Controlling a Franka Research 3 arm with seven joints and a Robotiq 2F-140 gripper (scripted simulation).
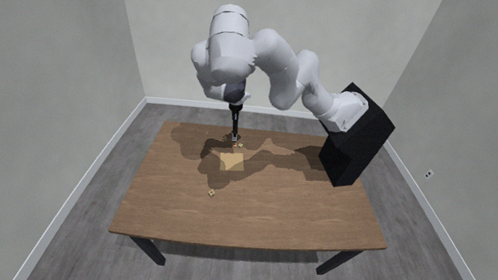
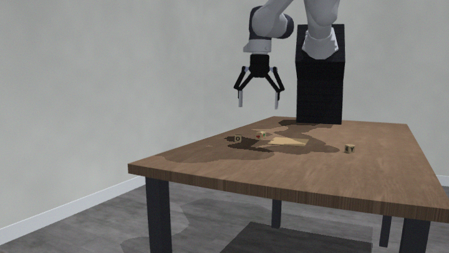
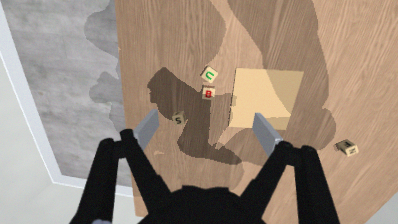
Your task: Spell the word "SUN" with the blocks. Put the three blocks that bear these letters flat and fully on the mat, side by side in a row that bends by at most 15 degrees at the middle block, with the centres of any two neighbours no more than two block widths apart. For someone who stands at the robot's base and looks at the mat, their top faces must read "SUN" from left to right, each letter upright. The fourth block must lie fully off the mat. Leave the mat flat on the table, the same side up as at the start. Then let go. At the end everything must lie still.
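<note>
Now: the U block 50 mm behind my hand and 120 mm below it. The rest, counted from my hand: S block (60 mm ahead, 70 mm to the right, 120 mm below); then tan mat (10 mm ahead, 130 mm to the left, 140 mm below).
</note>
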